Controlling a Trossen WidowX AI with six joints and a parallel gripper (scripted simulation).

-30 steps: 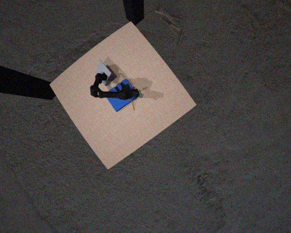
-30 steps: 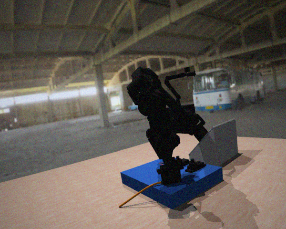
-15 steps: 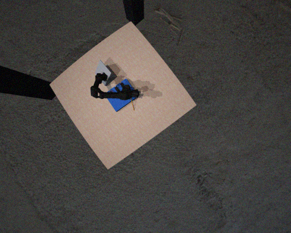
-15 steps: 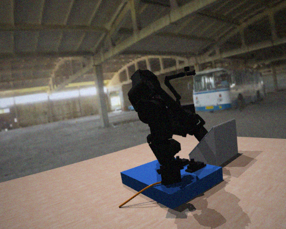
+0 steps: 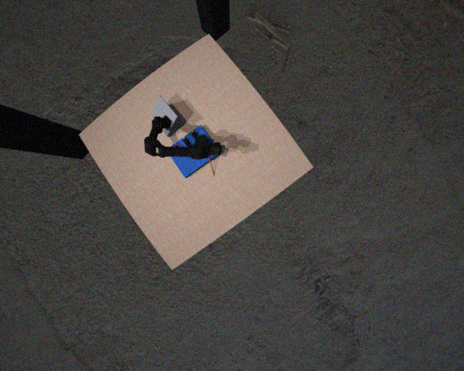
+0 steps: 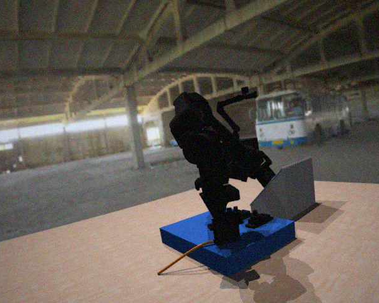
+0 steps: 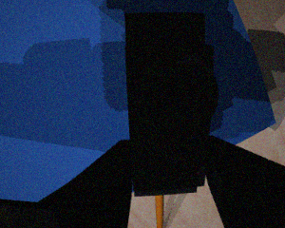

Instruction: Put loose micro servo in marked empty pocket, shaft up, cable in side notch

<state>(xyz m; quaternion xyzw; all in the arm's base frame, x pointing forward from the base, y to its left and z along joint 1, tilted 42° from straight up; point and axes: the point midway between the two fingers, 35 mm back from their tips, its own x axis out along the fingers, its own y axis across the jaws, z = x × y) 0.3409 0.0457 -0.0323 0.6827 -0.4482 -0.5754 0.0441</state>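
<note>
My gripper tip is now 4 cm past the blue deck, 8 cm to the left of it and 7 cm above it.
</note>
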